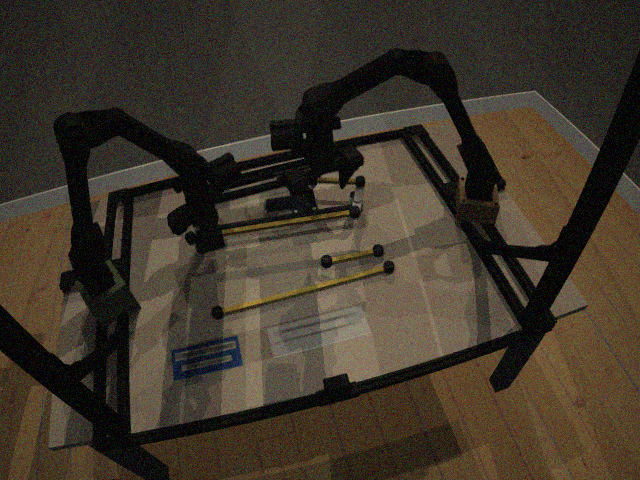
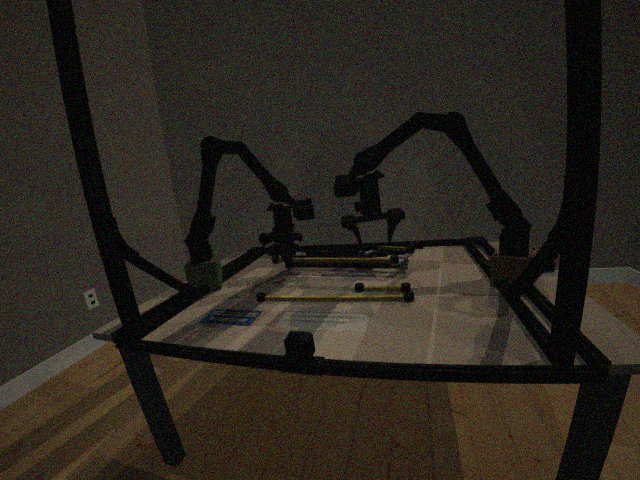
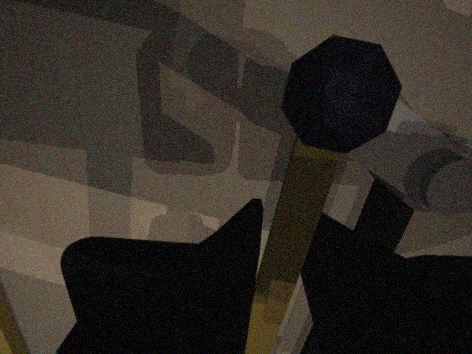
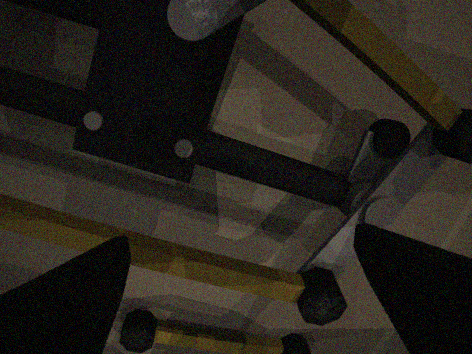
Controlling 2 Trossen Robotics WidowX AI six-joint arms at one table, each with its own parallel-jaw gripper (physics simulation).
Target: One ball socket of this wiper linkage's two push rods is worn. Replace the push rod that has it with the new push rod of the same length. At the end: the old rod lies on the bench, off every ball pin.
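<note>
A long yellow push rod [image 1: 289,222] [image 2: 343,258] [image 3: 300,215] [image 4: 215,267] with dark ball sockets spans the linkage's front. My left gripper [image 1: 210,242] [image 2: 282,259] [image 3: 276,209] is shut on it near its left socket [image 3: 341,93]; whether either socket sits on a pin is hidden. My right gripper [image 1: 328,197] [image 2: 375,242] [image 4: 244,242] is open and empty above the linkage, near that rod's right end. Another push rod [image 1: 336,180] [image 4: 400,60] is partly visible behind. A loose short rod [image 1: 352,255] [image 2: 382,287] and loose long rod [image 1: 305,290] [image 2: 336,297] lie in front.
A blue marked rectangle [image 1: 176,367] lies at front left, and a pale rectangular panel [image 1: 356,335] lies beside it. The linkage's dark plate [image 4: 140,90] and a grey crank [image 4: 337,245] stand under my right gripper. A dark frame rail [image 1: 434,366] borders the bench's front.
</note>
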